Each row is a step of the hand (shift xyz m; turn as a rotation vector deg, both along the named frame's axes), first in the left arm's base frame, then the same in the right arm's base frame.
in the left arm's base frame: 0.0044 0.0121 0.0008 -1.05 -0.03 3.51
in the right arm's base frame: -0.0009 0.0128 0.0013 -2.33 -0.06 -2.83
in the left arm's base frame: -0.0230 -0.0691 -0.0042 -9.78 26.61 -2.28
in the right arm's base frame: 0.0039 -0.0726 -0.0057 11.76 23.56 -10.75
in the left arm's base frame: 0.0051 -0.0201 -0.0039 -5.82 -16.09 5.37
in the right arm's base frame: -0.0030 -0.0186 0.0094 -4.07 -16.65 -5.27
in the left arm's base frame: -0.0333 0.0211 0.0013 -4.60 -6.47 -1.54
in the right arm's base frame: 0.0205 0.0131 -0.0310 2.63 -7.41 -1.87
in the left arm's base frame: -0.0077 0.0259 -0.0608 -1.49 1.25 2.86
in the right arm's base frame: 0.0587 0.0200 0.0240 -1.34 1.05 -3.01
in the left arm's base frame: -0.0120 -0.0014 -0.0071 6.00 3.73 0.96
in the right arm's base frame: 0.0121 -0.0045 -0.0055 -3.38 5.03 3.75
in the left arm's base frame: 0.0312 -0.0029 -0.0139 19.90 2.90 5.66
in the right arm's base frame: -0.0059 0.0034 0.0336 -14.89 7.61 12.52
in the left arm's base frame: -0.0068 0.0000 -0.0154 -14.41 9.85 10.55
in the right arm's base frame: 0.0164 -0.0024 0.0032 0.78 6.95 -19.16
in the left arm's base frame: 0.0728 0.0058 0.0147 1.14 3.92 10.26
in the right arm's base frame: -0.0504 0.0228 0.0499 -8.39 4.66 -5.46
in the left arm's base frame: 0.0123 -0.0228 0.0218 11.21 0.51 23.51
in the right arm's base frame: -0.0285 -0.0182 0.0012 -25.33 4.36 -4.23
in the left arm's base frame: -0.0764 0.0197 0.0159 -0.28 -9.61 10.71
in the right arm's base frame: 0.0315 0.0029 -0.0740 -10.34 -8.80 -4.78
